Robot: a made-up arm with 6 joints.
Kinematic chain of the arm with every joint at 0, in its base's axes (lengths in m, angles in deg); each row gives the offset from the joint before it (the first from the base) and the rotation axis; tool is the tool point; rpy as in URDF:
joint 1: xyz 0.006 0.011 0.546 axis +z
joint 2: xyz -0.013 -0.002 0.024 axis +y
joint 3: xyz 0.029 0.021 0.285 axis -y
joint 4: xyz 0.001 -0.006 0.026 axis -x
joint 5: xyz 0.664 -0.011 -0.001 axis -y
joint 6: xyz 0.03 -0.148 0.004 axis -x
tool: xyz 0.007 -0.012 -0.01 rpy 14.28 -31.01 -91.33
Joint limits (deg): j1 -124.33..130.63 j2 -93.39..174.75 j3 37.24..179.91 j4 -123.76..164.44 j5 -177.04..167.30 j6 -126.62..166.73
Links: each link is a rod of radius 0.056 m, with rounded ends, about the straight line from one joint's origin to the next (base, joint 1, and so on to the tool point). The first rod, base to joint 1, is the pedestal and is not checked.
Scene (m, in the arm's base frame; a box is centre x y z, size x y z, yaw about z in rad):
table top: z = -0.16
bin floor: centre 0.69 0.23 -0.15 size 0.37 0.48 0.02 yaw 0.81
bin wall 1: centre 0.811 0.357 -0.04 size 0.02 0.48 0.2 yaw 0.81
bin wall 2: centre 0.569 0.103 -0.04 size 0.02 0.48 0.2 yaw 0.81
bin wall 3: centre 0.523 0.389 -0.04 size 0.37 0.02 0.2 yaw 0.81
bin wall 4: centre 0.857 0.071 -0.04 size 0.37 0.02 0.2 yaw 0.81
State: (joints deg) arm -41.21 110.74 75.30 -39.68 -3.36 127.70
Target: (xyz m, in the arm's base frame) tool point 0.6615 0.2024 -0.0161
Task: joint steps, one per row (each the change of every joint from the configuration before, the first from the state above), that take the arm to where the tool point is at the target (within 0.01 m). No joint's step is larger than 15 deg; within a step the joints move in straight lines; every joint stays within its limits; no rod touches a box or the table.
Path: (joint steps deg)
1: 13.93 -13.24 -4.77 -1.40 -2.20 -2.80
2: 13.94 -13.24 -4.76 -1.41 -2.19 -2.81
3: 13.93 -13.23 -4.77 -1.40 -2.20 -2.80
4: 11.64 6.86 -11.87 -6.15 4.15 4.66
5: 11.64 6.87 -11.86 -6.15 4.16 4.66

